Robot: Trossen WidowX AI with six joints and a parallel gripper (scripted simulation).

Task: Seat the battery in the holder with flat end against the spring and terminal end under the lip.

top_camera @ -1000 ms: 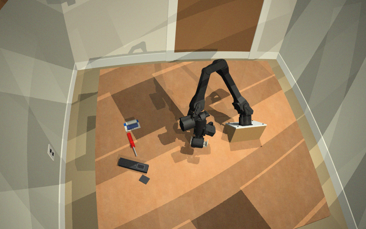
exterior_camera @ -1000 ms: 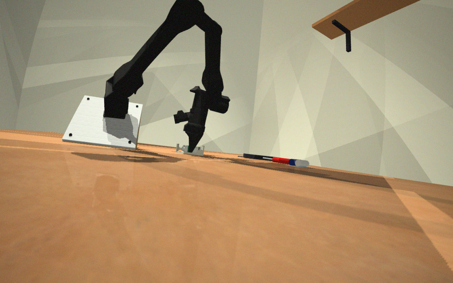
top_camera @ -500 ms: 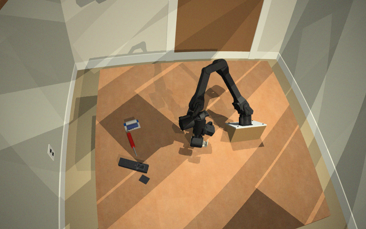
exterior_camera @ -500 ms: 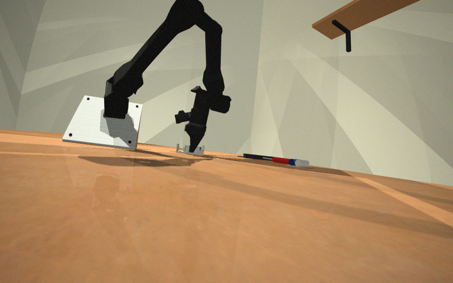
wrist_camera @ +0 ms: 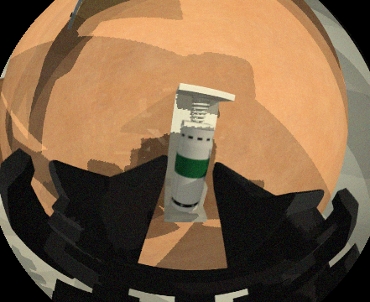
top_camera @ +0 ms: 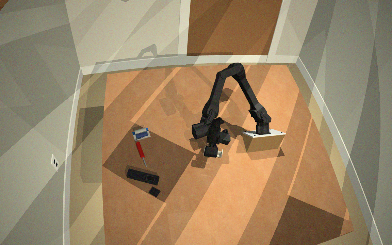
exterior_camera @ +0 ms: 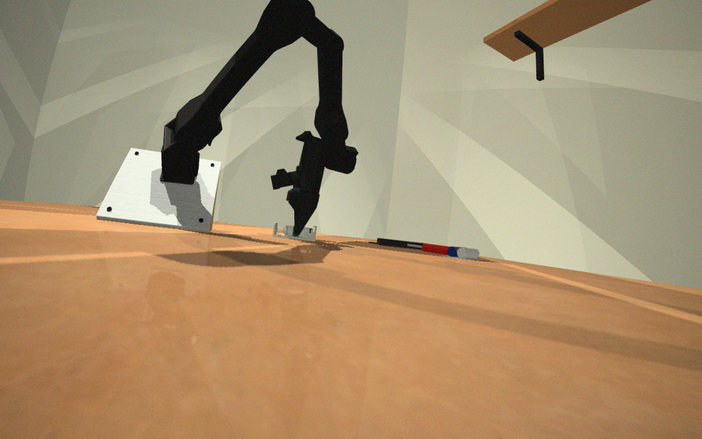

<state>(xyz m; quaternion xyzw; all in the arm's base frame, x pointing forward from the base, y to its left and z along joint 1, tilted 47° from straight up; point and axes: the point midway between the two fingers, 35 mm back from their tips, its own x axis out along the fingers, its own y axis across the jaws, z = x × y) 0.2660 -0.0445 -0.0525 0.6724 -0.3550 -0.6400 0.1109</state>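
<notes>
Right now my gripper tip is right at the battery. The rest, counted from my gripper tip: red-handled screwdriver 36 cm ahead, 2 cm to the right; small black square 32 cm ahead, 18 cm to the left, 1 cm below; black remote 37 cm ahead, 10 cm to the left.
</notes>
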